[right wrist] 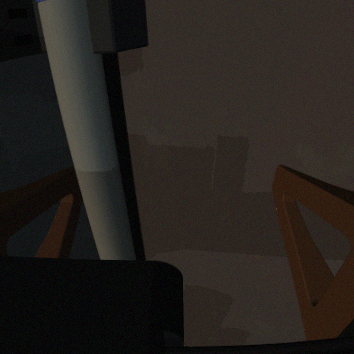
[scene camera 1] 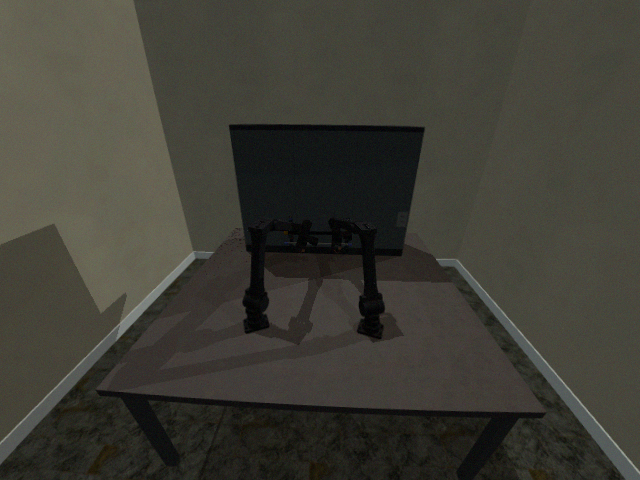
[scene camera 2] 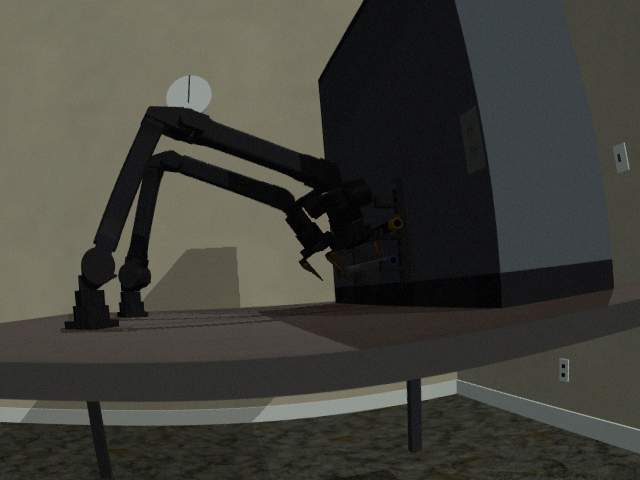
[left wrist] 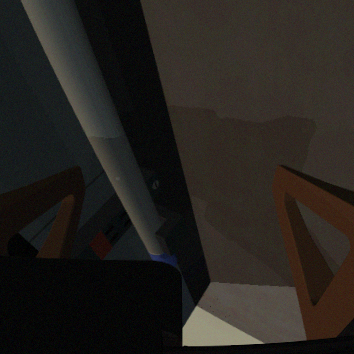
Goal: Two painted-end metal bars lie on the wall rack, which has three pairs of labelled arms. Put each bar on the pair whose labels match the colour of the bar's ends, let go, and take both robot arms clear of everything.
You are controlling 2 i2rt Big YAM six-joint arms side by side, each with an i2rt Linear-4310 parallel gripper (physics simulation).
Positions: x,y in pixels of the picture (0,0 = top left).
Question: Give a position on a dark wall panel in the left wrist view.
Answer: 48,136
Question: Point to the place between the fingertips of my right gripper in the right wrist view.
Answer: At 177,175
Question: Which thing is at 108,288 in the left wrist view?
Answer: My left gripper.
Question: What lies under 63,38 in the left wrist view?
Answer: A blue-ended grey bar.
